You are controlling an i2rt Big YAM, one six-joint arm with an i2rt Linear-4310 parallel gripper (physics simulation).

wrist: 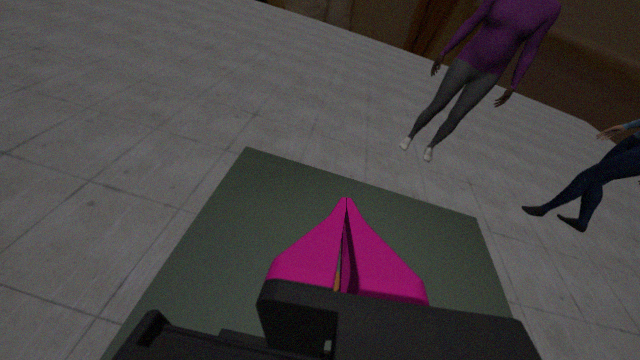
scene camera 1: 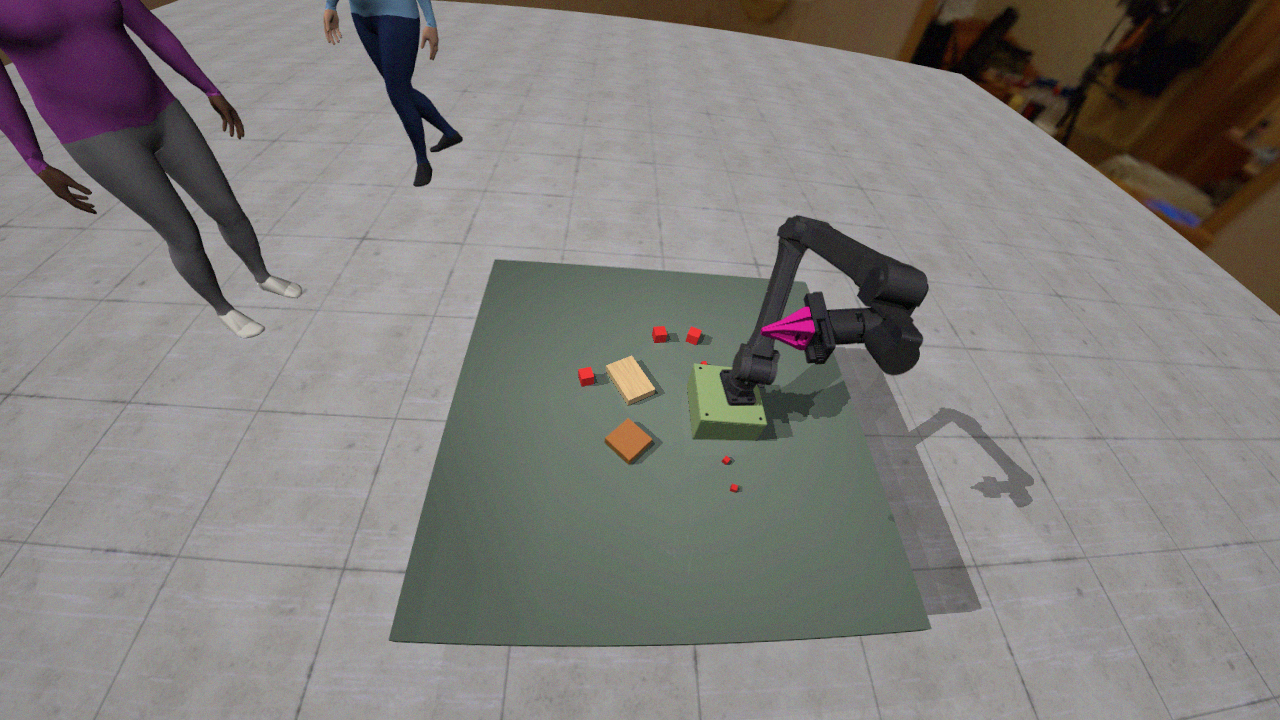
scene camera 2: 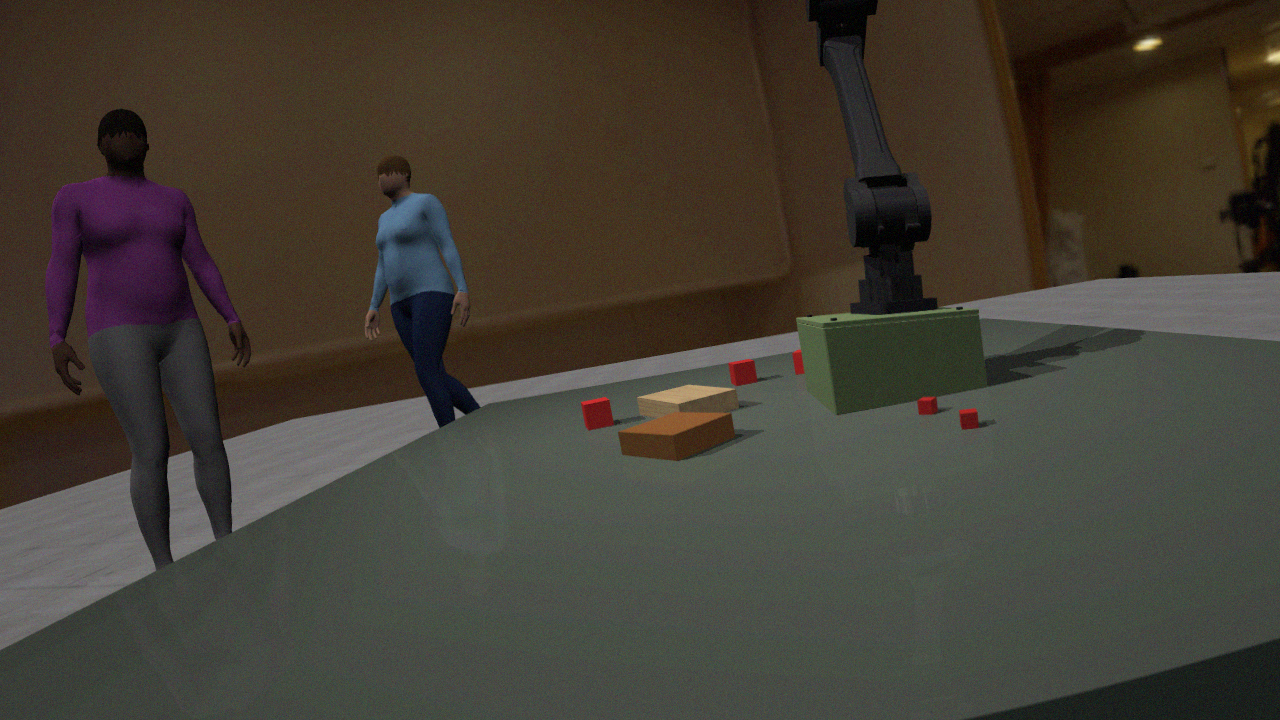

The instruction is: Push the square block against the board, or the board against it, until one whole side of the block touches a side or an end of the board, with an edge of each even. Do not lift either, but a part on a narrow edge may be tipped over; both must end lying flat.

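Frame: origin at the arm's base, x down, y left, z ahead, level; centimetres.
Where they show: gripper, fingertip midpoint: [wrist: 345, 205] [scene camera 1: 761, 331]; arm's base, origin of the base link: [scene camera 1: 736, 388] [scene camera 2: 892, 311].
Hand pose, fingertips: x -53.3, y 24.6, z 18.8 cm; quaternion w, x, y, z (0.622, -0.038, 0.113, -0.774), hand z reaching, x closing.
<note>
Things, the pixels of their top centre, and the offset from my fingertips.
- orange-brown square block, middle of its top: [scene camera 2: 674, 422] [scene camera 1: 628, 438] [wrist: 326, 278] dy -14.3, dx +60.8, dz +14.4 cm
- pale wooden board, middle of its top: [scene camera 2: 683, 393] [scene camera 1: 630, 377] dy -35.9, dx +60.8, dz +11.4 cm
- red cube, middle of its top: [scene camera 2: 594, 400] [scene camera 1: 586, 372] dy -37.5, dx +59.7, dz +25.2 cm
The orange-brown square block [scene camera 1: 629, 440] [scene camera 2: 676, 436] lies flat on the table, turned with a corner toward the front in scene camera 1. The pale wooden board [scene camera 1: 631, 379] [scene camera 2: 687, 400] lies flat a little behind it, at a different angle; a gap separates them. My gripper [scene camera 1: 764, 331] [wrist: 345, 205] has magenta fingers, is shut and empty, and hangs high up, above and behind the arm's base in scene camera 1, to the right of both parts. In the wrist view the fingers hide most of the parts; a thin orange sliver shows between them.
The arm stands on a green box [scene camera 1: 729, 427] [scene camera 2: 904, 362] to the right of the parts. A red cube [scene camera 1: 586, 377] [scene camera 2: 597, 413] lies left of the board, and two more behind it. Two tiny red cubes [scene camera 1: 726, 460] [scene camera 1: 733, 488] lie in front of the box. Two people stand beyond the table.
</note>
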